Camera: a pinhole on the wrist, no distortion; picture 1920 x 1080 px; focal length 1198.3 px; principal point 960.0 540.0 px. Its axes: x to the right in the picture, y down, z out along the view. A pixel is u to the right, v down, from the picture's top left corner.
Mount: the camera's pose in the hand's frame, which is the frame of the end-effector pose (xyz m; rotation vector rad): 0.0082 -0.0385 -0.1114 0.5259 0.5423 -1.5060
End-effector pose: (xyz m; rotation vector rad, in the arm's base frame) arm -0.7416 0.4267 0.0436 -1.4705 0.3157 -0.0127
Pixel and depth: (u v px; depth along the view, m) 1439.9 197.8 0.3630
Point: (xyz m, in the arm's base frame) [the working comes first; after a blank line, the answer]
In the camera's frame: 0.1454 -0.1037 0.3630

-0.7438 0.4819 0.4394
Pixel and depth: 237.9 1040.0 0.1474
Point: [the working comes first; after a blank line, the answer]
In the camera's frame: -0.0888 0.0615 0.1474

-0.6489 0.4625 0.0941
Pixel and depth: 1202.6 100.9 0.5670
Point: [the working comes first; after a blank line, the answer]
In the camera's frame: 0.1148 -0.2078 0.5670

-0.7836 0.6650 0.5746
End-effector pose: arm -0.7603 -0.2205 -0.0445 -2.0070 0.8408 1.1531
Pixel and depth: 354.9 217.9 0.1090
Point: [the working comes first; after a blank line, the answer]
In the camera's frame: -0.0550 -0.0293 0.1090

-0.7212 -0.1731 -0.0153
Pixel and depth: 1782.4 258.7 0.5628
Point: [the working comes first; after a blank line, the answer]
In the camera's frame: 0.3863 -0.1321 0.5628

-0.3007 0.2659 0.1889
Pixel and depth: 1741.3 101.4 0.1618
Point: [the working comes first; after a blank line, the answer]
In the camera's frame: 0.1055 -0.0592 0.1618

-0.5810 -0.1246 0.0710
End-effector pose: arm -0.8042 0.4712 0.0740 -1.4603 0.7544 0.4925
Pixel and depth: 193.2 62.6 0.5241
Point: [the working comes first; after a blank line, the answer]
In the camera's frame: -0.3354 -0.2088 0.5241

-0.7803 0.9930 0.2632
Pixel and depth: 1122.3 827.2 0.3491
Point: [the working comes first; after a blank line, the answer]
In the camera's frame: 0.0473 0.0837 0.3491

-0.5090 0.5620 0.2058
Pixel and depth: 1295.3 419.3 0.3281
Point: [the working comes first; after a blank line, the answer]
In the camera's frame: 0.0918 -0.0330 0.3281

-0.5806 0.5347 0.3066
